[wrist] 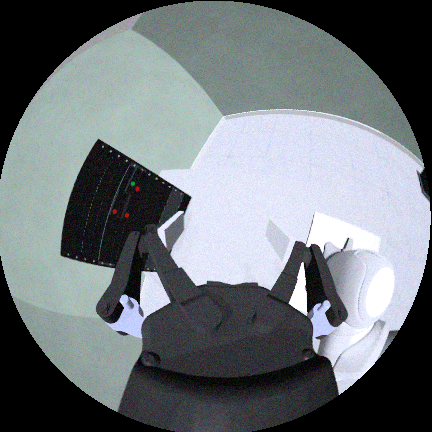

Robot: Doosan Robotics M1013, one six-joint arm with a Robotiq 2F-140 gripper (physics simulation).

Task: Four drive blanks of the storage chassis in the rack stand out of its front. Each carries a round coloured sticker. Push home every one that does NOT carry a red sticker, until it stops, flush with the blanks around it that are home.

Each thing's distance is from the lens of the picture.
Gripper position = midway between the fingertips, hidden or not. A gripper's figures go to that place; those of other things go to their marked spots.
my gripper (225, 223): 0.19 m
black rack (129, 196): 0.56 m
